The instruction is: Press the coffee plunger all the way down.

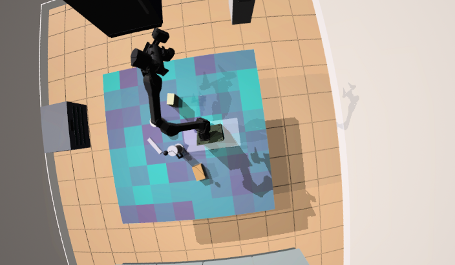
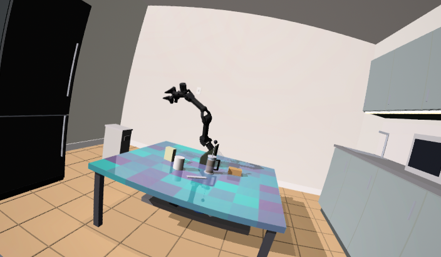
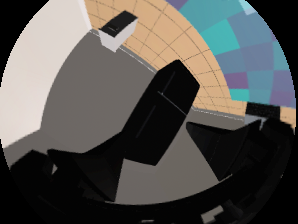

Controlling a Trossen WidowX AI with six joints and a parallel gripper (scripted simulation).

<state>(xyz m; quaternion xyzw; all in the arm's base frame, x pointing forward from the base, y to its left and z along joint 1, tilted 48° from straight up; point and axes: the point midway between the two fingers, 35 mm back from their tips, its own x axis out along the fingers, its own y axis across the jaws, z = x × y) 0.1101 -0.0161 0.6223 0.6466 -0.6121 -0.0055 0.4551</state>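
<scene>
Now: gripper tip 59 cm to the right of the coffee press, 40 cm above it and 7 cm short of it. Also, from my gripper tip: cream block (48 cm below, 21 cm to the left, 7 cm ahead); then white cylinder (48 cm below, 35 cm to the left, 21 cm ahead).
</scene>
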